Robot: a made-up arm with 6 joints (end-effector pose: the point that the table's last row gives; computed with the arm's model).
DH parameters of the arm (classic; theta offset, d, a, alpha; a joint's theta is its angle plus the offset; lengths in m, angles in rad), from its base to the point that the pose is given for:
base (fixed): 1.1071 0 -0.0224 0
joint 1: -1.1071 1 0.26 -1.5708
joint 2: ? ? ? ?
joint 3: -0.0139 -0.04 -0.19 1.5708
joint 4: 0 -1.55 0.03 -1.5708
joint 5: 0 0 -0.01 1.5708
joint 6: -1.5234 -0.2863 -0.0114 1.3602
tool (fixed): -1.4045 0.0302 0 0
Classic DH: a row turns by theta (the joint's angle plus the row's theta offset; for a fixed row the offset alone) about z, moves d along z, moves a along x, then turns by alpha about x.
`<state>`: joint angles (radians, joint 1 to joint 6).
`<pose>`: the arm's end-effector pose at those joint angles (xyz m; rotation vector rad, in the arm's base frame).
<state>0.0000 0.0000 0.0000 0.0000 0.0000 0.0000</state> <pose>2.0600 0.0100 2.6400 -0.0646 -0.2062 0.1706</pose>
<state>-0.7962 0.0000 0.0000 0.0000 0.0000 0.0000</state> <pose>1.4592 -1.4785 2.6400 -0.1416 -0.1675 -0.6224</pose>
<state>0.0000 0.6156 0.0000 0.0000 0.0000 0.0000</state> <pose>2.6747 0.0100 1.2938 -0.0099 0.4077 0.1831</pose>
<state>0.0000 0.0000 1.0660 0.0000 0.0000 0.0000</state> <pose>0.9399 0.0100 4.1384 -0.1522 -1.2690 0.1220</pose>
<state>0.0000 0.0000 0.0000 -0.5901 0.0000 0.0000</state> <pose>2.0600 0.0061 2.6327 0.5219 -0.2497 0.1045</pose>
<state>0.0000 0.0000 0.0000 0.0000 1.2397 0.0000</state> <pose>1.8331 0.0100 2.8778 -0.1655 -1.4421 0.1105</pose>
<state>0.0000 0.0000 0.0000 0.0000 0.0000 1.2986</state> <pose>2.0600 0.0462 2.6277 -1.3549 -0.0660 0.2817</pose>
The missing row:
joint 2: 1.5569 0 -1.4401 3.1416
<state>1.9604 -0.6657 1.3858 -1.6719 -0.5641 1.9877</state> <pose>0.4359 -1.6582 3.5971 1.4315 -2.3172 0.8712</pose>
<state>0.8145 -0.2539 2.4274 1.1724 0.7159 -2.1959</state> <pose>-1.3812 -1.2350 2.9409 -0.2464 2.4196 -1.5400</pose>
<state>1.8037 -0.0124 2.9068 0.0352 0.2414 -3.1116</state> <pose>0.3121 -1.5934 2.6407 -0.2248 -0.0667 -1.1622</pose>
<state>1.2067 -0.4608 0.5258 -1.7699 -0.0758 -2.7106</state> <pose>0.0429 0.4329 3.9162 -1.0976 -1.6296 0.1913</pose>
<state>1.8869 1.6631 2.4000 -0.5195 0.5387 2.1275</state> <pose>-0.8938 2.6526 2.3159 -0.3116 -1.5772 0.5618</pose>
